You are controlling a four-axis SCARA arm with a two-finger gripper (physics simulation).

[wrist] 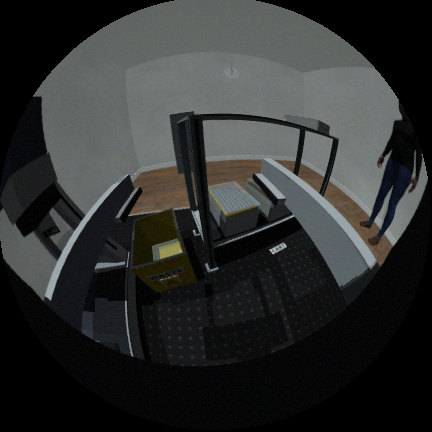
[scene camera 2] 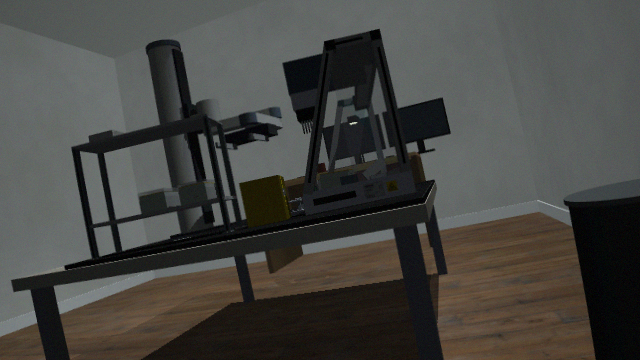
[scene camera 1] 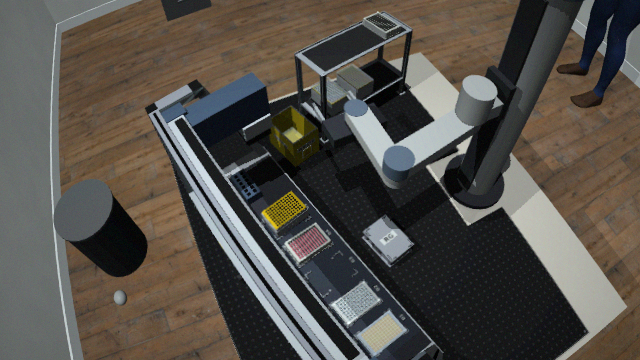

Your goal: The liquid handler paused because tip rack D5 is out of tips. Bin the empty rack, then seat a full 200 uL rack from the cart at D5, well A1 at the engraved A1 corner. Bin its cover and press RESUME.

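Places are measured from the arm's base along level axes (x down, y left, z ahead), in metres.
Pixels of known places: gripper, fingertip midpoint: (wrist: 194,171) (scene camera 2: 233,140) (scene camera 1: 331,98); arm's base at its link origin: (scene camera 1: 473,181).
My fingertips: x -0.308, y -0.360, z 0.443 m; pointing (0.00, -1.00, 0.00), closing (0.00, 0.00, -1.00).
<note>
For each thing: its top centre in the pictures, then the offset to it from my fingertips. "pt": a spot on its surface instead.
- yellow waste bin at its top centre: (wrist: 153,233) (scene camera 2: 262,179) (scene camera 1: 292,124) dx +0.160, dy -0.091, dz +0.117 m
- yellow rack at its top centre: (scene camera 1: 284,208) (scene camera 2: 335,171) dx +0.170, dy +0.221, dz +0.279 m
- cart at its top centre: (wrist: 277,119) (scene camera 2: 148,133) (scene camera 1: 356,39) dx -0.061, dy -0.190, dz -0.198 m
- holed pale rack at its top centre: (wrist: 306,118) (scene camera 2: 110,135) (scene camera 1: 381,22) dx -0.086, dy -0.220, dz -0.325 m
- pink rack at its top centre: (scene camera 1: 307,241) dx +0.206, dy +0.345, dz +0.254 m
- white plate at its top centre: (scene camera 1: 356,302) dx +0.223, dy +0.588, dz +0.205 m
- blue rack at a spot on its surface: (scene camera 1: 245,186) pt dx +0.203, dy +0.061, dz +0.362 m
- RG box at its top centre: (scene camera 1: 388,236) (scene camera 2: 290,199) dx +0.239, dy +0.432, dz +0.003 m
My gripper (wrist: 194,171) (scene camera 2: 250,142) is open and empty, raised beside the cart and the bin, apart from the racks. On the cart's lower shelf stand two pale boxed tip racks: the one nearer the bin (scene camera 1: 332,92) (wrist: 233,198) has a yellow edge and a gridded top; the other (scene camera 1: 355,80) (wrist: 270,208) is partly hidden by a finger in the wrist view. The yellow waste bin (scene camera 1: 297,149) (scene camera 2: 264,201) (wrist: 167,275) holds a pale, yellowish box (scene camera 1: 293,133) (wrist: 169,250). A yellow rack (scene camera 1: 284,211) with dark holes sits on the deck; its slot label is unreadable. RESUME is not discernible.
The cart (scene camera 1: 345,50) (scene camera 2: 82,200) (wrist: 201,190) carries a holed pale rack (scene camera 1: 382,25) on top; its posts stand near the gripper. A pink rack (scene camera 1: 307,243), white plate (scene camera 1: 356,302) and blue rack (scene camera 1: 245,186) sit on deck. An RG box (scene camera 1: 388,240) lies on the mat.
</note>
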